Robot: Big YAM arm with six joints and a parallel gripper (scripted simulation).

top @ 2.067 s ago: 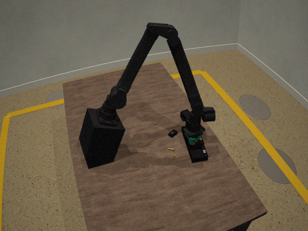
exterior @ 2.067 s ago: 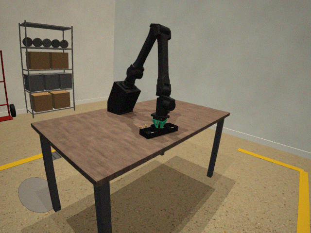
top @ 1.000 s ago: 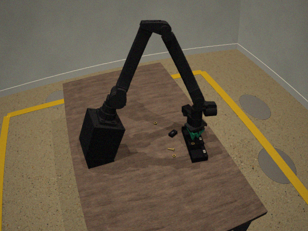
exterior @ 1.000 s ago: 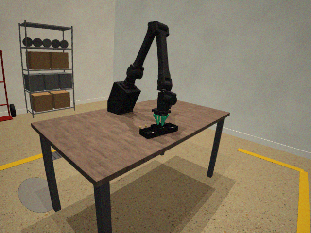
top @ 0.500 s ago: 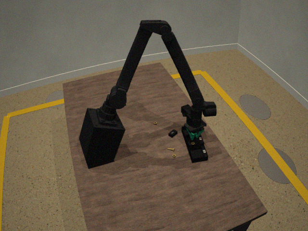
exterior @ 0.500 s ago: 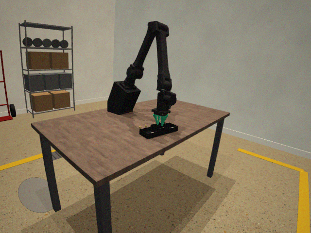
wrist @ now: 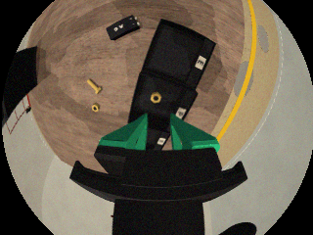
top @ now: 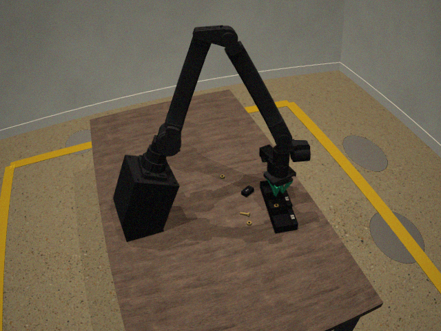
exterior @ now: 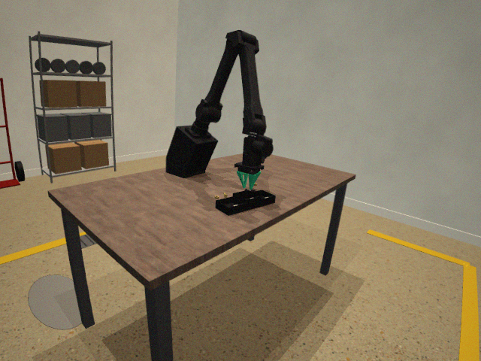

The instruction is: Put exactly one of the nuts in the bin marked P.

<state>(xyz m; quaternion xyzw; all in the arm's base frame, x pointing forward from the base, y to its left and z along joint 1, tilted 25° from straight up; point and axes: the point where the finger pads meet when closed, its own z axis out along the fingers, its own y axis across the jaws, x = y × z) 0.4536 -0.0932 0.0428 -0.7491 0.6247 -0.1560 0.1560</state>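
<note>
The bin is 6 cm below my hand. Also, from my hand: brass bolt 12 cm behind, 7 cm below; then small black block 12 cm to the left, 7 cm below, 7 cm behind.
</note>
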